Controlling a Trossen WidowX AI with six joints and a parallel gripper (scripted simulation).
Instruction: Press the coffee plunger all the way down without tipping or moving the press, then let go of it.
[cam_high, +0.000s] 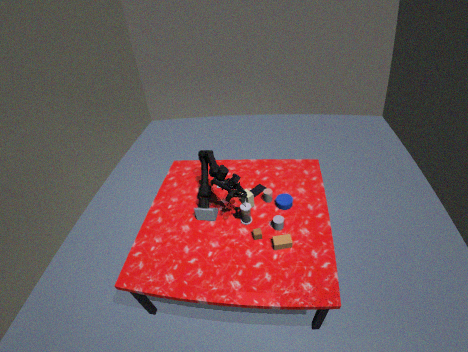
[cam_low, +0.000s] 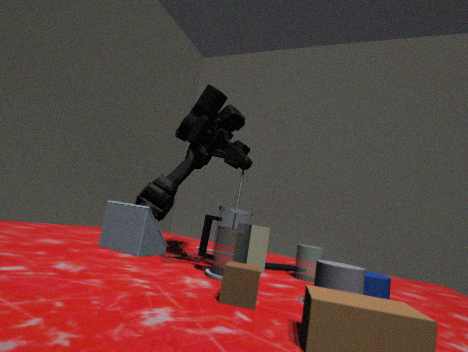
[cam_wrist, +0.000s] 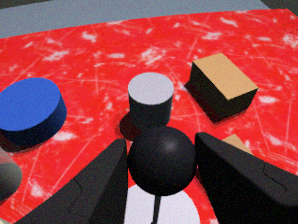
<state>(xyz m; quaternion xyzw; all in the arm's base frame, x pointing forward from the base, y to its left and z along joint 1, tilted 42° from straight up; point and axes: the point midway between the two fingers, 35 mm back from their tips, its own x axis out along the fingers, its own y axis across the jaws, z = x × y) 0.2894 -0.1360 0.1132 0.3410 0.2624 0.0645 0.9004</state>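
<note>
The coffee press is 30 mm behind my gripper tip and 120 mm below it. From my gripper tip the other things lie so: greenish cylinder: 100 mm ahead, 220 mm to the left, 200 mm below; brown cube: 80 mm ahead, 120 mm to the right, 210 mm below; beige block: 30 mm behind, 150 mm to the left, 180 mm below.
</note>
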